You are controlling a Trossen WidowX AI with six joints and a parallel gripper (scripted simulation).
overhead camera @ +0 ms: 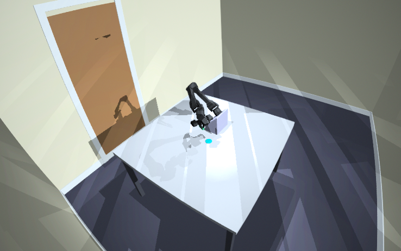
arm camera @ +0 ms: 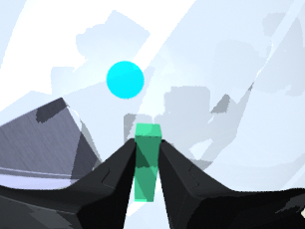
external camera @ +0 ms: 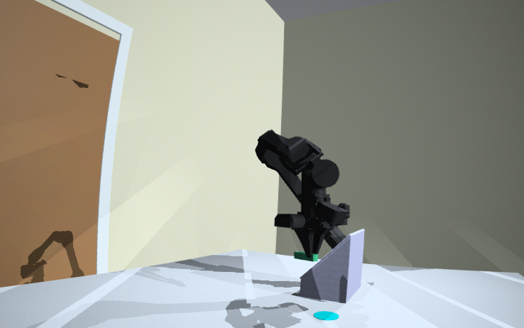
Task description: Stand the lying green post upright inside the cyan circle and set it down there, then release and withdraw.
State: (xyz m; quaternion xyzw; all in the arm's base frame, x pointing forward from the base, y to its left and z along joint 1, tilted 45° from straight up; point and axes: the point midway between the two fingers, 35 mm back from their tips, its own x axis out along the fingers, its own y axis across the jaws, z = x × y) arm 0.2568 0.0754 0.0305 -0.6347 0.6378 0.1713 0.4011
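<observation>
Now: gripper tip 3 cm past the cyan circle, 4 cm to the right of it and 14 cm above it. From my gripper tip the other things lie so: green post 1 cm behind, 2 cm to the right.
</observation>
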